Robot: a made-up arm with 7 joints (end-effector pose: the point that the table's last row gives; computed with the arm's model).
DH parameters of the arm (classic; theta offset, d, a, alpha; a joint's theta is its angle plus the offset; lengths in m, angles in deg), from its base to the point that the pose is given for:
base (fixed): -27.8 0 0.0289 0
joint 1: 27.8 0.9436 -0.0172 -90
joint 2: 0 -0.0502 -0.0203 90
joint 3: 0 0.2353 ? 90
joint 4: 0 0.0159 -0.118 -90
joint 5: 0 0.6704 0.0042 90
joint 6: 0 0.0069 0.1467 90
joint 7: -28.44 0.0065 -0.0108 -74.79
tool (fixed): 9.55 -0.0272 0 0
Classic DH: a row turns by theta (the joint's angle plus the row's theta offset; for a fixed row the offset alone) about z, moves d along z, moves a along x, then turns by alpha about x.
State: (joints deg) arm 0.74 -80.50 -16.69 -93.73 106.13 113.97 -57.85
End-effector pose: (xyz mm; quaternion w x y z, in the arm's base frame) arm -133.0 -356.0 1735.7 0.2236 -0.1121 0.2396 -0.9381
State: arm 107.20 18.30 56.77 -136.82 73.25 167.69 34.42
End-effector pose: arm -482.1 207.7 655.5 0.3363 0.6779 0.6365 0.1494
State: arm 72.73 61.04 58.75 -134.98 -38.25 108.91 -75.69
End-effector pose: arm -511.5 128.8 527.5 0.5086 0.4064 -0.7588 -0.0196
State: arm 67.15 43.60 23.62 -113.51 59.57 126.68 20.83
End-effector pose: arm 58.6 616.3 476.8 0.3621 0.7839 0.4825 -0.1468
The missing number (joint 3, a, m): 0.0442
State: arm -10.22 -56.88 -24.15 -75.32 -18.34 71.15 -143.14
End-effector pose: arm -122.8 -436.6 1809.0 0.5307 0.1520 0.6427 0.5313
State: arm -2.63 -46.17 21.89 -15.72 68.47 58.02 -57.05
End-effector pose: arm -620.4 70.0 1729.4 0.0787 -0.1584 0.4452 0.8778
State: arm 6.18 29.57 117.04 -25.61 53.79 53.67 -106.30
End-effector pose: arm 274.2 256.1 1877.1 0.7946 0.3274 -0.0663 -0.5070
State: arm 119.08 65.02 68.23 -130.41 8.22 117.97 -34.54
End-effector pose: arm -513.3 -340.5 630.1 0.2510 0.3032 -0.9106 0.1261
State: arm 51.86 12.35 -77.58 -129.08 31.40 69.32 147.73
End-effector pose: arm 666.8 -425.4 671.7 0.3575 -0.0490 -0.3800 -0.8517
